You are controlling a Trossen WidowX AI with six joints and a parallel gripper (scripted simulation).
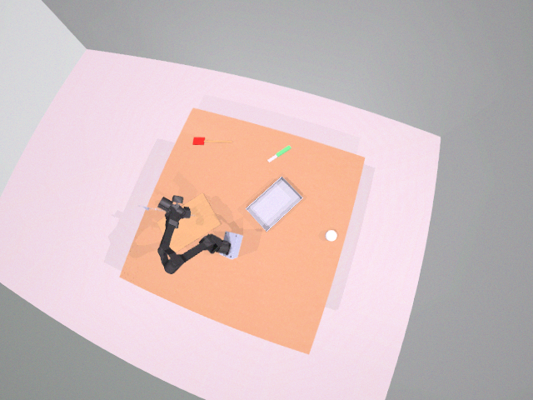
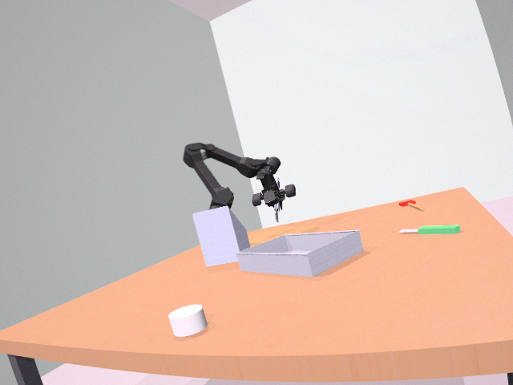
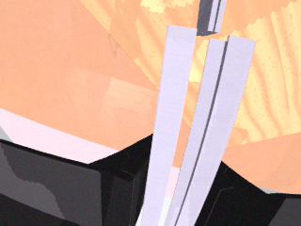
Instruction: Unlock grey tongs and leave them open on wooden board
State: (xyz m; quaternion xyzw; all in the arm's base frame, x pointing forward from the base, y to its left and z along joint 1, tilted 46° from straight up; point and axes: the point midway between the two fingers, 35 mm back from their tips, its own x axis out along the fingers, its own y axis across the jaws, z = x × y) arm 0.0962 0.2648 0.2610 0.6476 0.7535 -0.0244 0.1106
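Right now the wooden board is 30 mm behind my gripper tip, 70 mm to the right of it and 90 mm below it. Also, from my gripper tip: white cylinder 150 mm ahead, 950 mm to the right, 80 mm below; then grey roasting tin 240 mm ahead, 560 mm to the right, 70 mm below.
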